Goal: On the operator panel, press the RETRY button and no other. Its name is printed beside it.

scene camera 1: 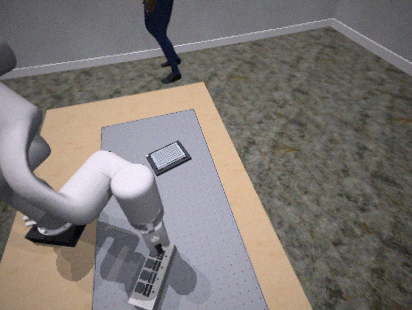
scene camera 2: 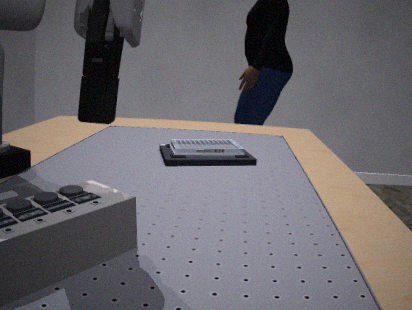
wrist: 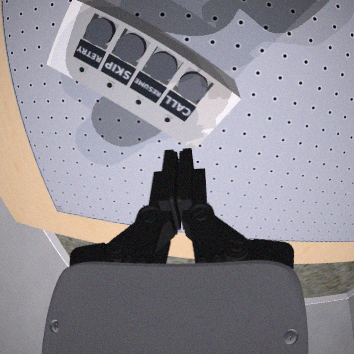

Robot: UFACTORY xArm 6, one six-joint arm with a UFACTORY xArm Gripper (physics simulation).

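Places are measured from the arm's base along level axes (x ahead, y left, z up), in centimetres.
Where they show: gripper, fingertip midpoint: (scene camera 2: 96, 122) (wrist: 180, 165).
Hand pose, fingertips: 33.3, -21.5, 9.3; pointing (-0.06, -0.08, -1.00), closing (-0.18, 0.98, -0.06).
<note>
Things, the pixels of their top centre, and the offset from my fingertips, as dx, dy, dz. Level surfaces: height alone.
- operator panel at its top centre: (wrist: 133, 74) (scene camera 2: 42, 205) (scene camera 1: 152, 270) -3.6, -4.7, -6.5
- RETRY button at its top centre: (wrist: 98, 31) (scene camera 1: 139, 287) -7.5, -7.7, -6.5
- SKIP button at its top centre: (wrist: 128, 47) (scene camera 2: 18, 203) -5.9, -5.1, -6.5
- RESUME button at its top centre: (wrist: 160, 66) (scene camera 2: 45, 196) -4.4, -2.5, -6.5
- CALL button at its top centre: (wrist: 192, 86) (scene camera 2: 71, 189) -2.9, +0.1, -6.5
- dark tray with a clear ribbed plate, top centre: (scene camera 2: 206, 143) (scene camera 1: 167, 154) +6.9, +38.6, -9.5
- grey perforated board at its surface level: dz -12.1
- wooden table at its surface level: dz -13.4
The operator panel (scene camera 1: 163, 277) (scene camera 2: 75, 250) (wrist: 217, 112) is a pale box with a row of dark round buttons and printed labels. In the wrist view the RETRY button (wrist: 99, 31) is at the upper-left end, followed by the SKIP button (wrist: 131, 46), RESUME button (wrist: 162, 65) and CALL button (wrist: 193, 86). In scene camera 1 the RETRY button (scene camera 1: 141, 288) is at the lower end. My gripper (scene camera 1: 159, 249) (scene camera 2: 96, 120) (wrist: 180, 165) is shut and empty, pointing down near the CALL end, away from RETRY. The fingertips' exact height above the panel is unclear.
A dark tray with a clear ribbed plate (scene camera 1: 169, 155) (scene camera 2: 207, 146) lies farther back on the grey perforated board (scene camera 1: 200, 210) (scene camera 2: 245, 200) (wrist: 280, 165). The wooden table (scene camera 1: 265, 240) (scene camera 2: 345, 170) borders the board. A person (scene camera 1: 161, 30) (scene camera 2: 270, 50) stands beyond the table.
</note>
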